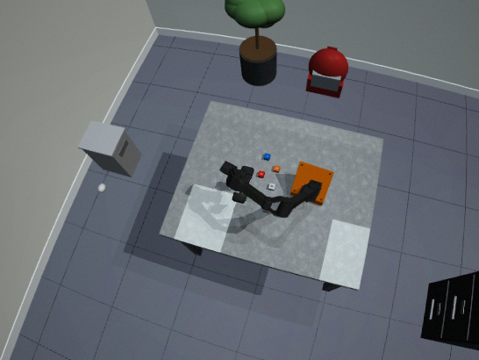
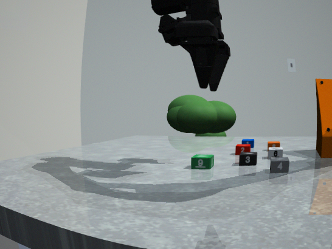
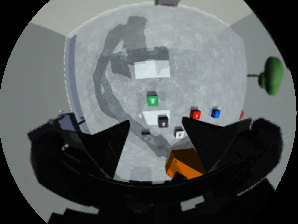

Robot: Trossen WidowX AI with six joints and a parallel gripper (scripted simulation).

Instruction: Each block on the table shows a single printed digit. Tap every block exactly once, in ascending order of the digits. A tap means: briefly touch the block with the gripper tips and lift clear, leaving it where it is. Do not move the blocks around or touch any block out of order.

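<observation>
My gripper tip is 280 mm to the left of the blue 1 block, 120 mm above it and 30 mm past it. From my gripper tip the other things lie so: green 9 block: 120 mm below, 10 mm ahead; then black 3 block: 120 mm below, 60 mm behind, 40 mm to the right; then grey 4 block: 130 mm behind, 120 mm below, 20 mm to the left.
</observation>
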